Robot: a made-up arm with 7 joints.
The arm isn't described. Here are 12 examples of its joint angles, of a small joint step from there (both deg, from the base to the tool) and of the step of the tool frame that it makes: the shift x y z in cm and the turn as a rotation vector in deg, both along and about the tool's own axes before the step.
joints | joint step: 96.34 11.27 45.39 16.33 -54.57 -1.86 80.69 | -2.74 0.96 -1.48 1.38 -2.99 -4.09 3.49
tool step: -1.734 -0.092 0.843 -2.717 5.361 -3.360
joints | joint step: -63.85 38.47 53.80 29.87 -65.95 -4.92 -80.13 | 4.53 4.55 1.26 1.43 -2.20 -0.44 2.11
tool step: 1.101 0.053 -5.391 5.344 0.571 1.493
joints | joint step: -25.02 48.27 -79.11 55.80 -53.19 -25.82 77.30 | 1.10 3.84 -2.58 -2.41 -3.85 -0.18 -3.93
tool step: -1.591 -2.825 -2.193 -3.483 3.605 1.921
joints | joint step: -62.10 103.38 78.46 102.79 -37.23 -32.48 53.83 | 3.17 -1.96 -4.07 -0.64 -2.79 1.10 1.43
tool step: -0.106 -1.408 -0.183 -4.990 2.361 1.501
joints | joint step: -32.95 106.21 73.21 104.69 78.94 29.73 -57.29 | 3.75 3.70 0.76 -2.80 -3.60 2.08 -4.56
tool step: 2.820 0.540 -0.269 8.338 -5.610 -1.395
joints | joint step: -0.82 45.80 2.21 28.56 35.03 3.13 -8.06 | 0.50 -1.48 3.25 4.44 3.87 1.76 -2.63
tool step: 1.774 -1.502 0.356 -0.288 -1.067 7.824
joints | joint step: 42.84 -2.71 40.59 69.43 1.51 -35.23 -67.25 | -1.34 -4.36 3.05 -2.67 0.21 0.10 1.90
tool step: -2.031 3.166 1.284 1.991 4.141 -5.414
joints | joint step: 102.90 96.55 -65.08 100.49 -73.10 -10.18 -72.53 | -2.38 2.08 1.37 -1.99 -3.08 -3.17 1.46
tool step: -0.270 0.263 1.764 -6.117 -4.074 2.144
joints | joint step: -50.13 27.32 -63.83 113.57 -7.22 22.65 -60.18 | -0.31 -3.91 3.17 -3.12 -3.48 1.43 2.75
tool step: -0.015 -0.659 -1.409 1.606 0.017 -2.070
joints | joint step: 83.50 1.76 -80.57 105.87 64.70 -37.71 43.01 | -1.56 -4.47 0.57 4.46 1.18 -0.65 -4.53
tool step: 0.346 -1.262 -3.710 0.740 -8.650 1.775
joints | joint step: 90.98 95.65 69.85 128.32 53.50 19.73 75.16 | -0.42 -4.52 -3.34 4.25 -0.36 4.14 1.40
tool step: -0.886 -1.438 -1.447 -3.670 -1.297 6.009
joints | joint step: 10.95 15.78 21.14 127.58 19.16 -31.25 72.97 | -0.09 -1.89 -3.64 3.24 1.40 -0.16 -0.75
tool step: 0.881 -0.328 -1.831 1.264 -5.955 -0.180
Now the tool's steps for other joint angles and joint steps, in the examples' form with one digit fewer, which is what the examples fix.
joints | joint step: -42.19 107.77 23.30 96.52 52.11 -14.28 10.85 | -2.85 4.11 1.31 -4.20 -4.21 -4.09 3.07
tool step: -0.35 1.17 -0.72 -4.95 -0.19 -7.43
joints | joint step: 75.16 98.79 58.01 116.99 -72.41 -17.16 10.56 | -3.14 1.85 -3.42 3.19 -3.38 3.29 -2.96
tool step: 2.89 1.47 -1.05 5.82 -3.56 -2.18
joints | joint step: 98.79 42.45 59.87 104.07 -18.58 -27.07 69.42 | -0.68 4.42 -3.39 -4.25 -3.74 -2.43 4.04
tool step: -0.85 0.52 -1.49 -10.52 1.71 -4.00
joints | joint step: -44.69 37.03 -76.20 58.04 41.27 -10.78 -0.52 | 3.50 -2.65 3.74 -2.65 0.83 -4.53 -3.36
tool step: 2.96 2.11 -1.48 7.77 -8.93 1.70
